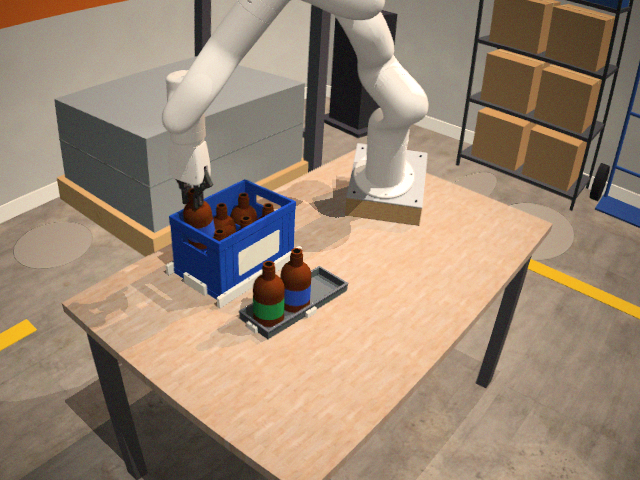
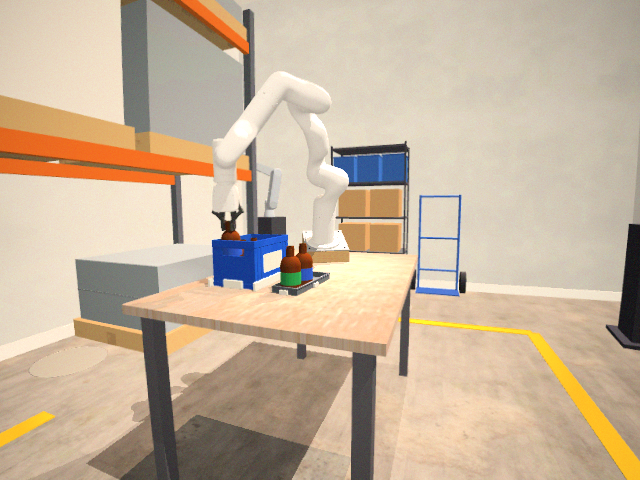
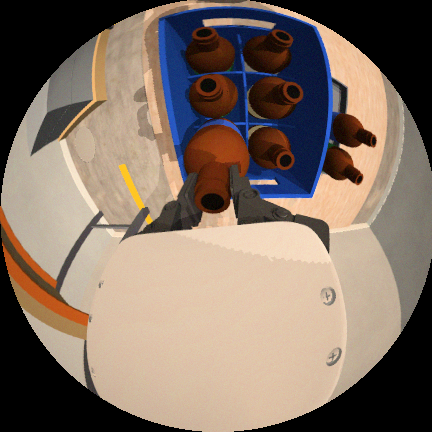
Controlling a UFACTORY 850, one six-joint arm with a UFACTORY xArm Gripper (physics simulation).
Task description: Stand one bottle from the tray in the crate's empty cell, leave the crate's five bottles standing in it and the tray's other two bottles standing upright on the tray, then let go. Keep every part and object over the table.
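Note:
My gripper [image 1: 194, 198] [image 2: 227, 225] [image 3: 216, 181] is shut on the neck of a brown bottle with a blue label [image 1: 198, 217] [image 2: 231, 235] [image 3: 216, 150]. The bottle is upright, its lower part inside the corner cell of the blue crate [image 1: 197, 263] [image 2: 232, 268] [image 3: 321, 110], and its shoulder stands higher than the crate's other bottles. Its base is hidden. The other bottles stand in the remaining cells. A green-labelled bottle [image 1: 268, 297] [image 2: 290, 268] [image 3: 340, 163] and a blue-labelled bottle [image 1: 296, 284] [image 2: 305, 263] [image 3: 348, 130] stand upright on the dark tray [image 1: 330, 295] [image 2: 324, 279].
White stops [image 1: 195, 283] [image 2: 233, 284] sit against the crate's foot on the wooden table [image 1: 361, 330] [image 2: 310, 315]. The tray lies close beside the crate's long side. The arm's base plate [image 1: 386, 198] stands farther back. Grey stacked boxes [image 1: 113, 149] stand beyond the table's edge.

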